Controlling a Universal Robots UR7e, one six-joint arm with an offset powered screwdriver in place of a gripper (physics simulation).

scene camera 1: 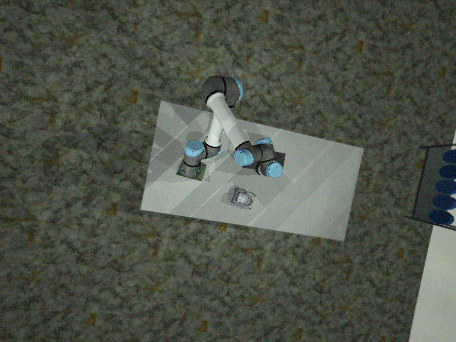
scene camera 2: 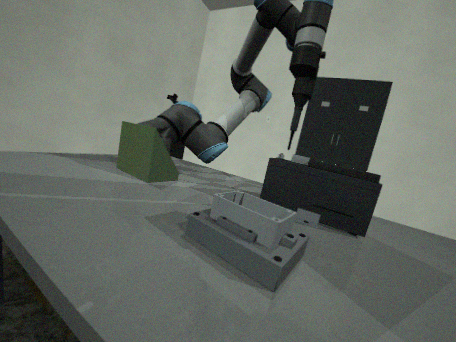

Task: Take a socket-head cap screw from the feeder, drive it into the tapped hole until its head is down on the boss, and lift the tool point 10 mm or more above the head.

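My screwdriver (scene camera 2: 289,146) points down, its thin tip in front of the dark feeder's upper left end in scene camera 2; the tip is hidden under the wrist in scene camera 1. Whether a screw sits on the tip is too small to tell. The feeder (scene camera 2: 320,192) (scene camera 1: 281,159) is a dark box with small light parts on top, partly covered by the arm in scene camera 1. A light grey open housing (scene camera 2: 255,212) (scene camera 1: 242,198) sits on a grey fixture block (scene camera 2: 232,250) nearer scene camera 2. Dark round holes show at the block's corners. Which hole is the tapped one, I cannot tell.
The arm's base stands by a green wedge-shaped block (scene camera 2: 140,152) on the grey table (scene camera 1: 320,190) (scene camera 2: 125,270). A dark cabinet (scene camera 2: 345,125) stands behind the feeder. A rack with blue round items (scene camera 1: 446,187) stands off the table's right side.
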